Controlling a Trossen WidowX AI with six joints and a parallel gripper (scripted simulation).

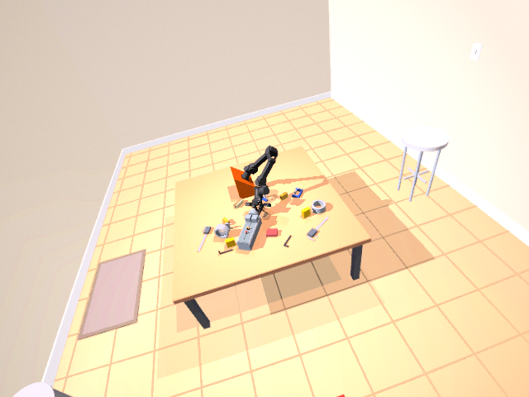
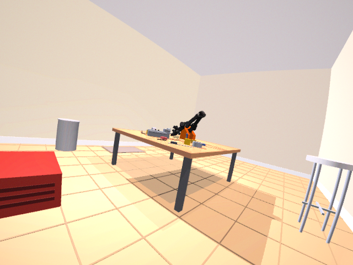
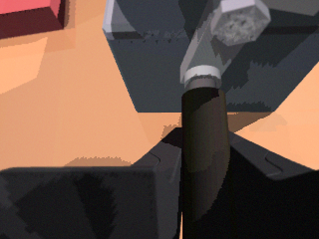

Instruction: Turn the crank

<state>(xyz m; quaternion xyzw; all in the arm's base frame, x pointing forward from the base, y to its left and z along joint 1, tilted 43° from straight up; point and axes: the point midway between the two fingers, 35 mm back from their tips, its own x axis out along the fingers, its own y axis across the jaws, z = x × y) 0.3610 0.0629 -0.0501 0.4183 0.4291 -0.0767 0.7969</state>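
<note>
My gripper tip is 2 cm past the dark crank handle, 1 cm to the right of it and 3 cm below it. The rest, counted from my gripper tip: red pointer (17 cm ahead, 11 cm to the right, 5 cm above); then red block (18 cm ahead, 6 cm to the left, 2 cm below).
</note>
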